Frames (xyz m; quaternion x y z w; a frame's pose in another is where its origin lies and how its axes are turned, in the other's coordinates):
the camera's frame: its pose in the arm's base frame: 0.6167 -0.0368 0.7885 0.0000 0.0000 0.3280 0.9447
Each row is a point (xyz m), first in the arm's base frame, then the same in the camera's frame.
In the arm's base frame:
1: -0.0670 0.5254 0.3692
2: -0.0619 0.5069 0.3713
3: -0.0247 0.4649 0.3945
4: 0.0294 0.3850 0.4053
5: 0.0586 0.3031 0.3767
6: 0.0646 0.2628 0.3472
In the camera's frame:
1: -0.1882 0.8649 -0.4193
2: -0.1957 0.8472 -0.4172
3: -0.1925 0.7912 -0.3940
4: -0.1995 0.6950 -0.3832
5: -0.2274 0.6126 -0.4118
6: -0.2476 0.5773 -0.4413

